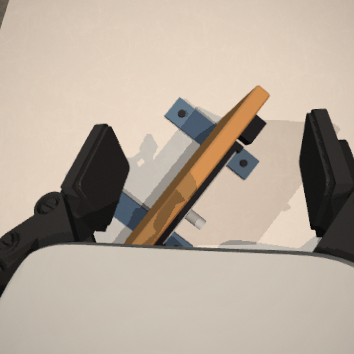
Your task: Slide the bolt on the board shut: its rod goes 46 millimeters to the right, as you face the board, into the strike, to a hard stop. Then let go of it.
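Places are measured from the arm's base along level axes (x ahead, y left, z up), in millimetres.
Pixels of known places: gripper, fingertip midpoint: (205, 140).
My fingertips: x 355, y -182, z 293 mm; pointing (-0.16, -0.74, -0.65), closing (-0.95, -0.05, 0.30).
Note:
Behind a point stands the place of what it marks.
The board (212, 150) {y -190, x 326, z 146 mm} stands upright, seen nearly edge-on from above as an orange bar running from lower left to upper right. A short pale grey pin (196, 219) {y -115, x 336, z 118 mm}, the bolt's handle, sticks out from its lower-right face. A dark strip (202, 195) {y -143, x 330, z 116 mm} runs along that face; I cannot tell rod from housing. A black block (253, 130) {y -216, x 276, z 122 mm}, which looks like the strike, sits near the board's upper-right end. My gripper (205, 140) {y -182, x 355, z 293 mm} is open, its fingers wide apart on either side of the board, with nothing held between them. The board's near end is hidden behind the gripper's pale body.
Blue foot plates with dark screws cross under the board: one shows at its far part (243, 163) {y -184, x 245, z -20 mm}, another at the lower left (131, 210) {y -102, x 425, z -24 mm}, partly hidden. The board stands on a pale table top (100, 60) {y -351, x 486, z -32 mm}. Shadows of the board and gripper fall across it.

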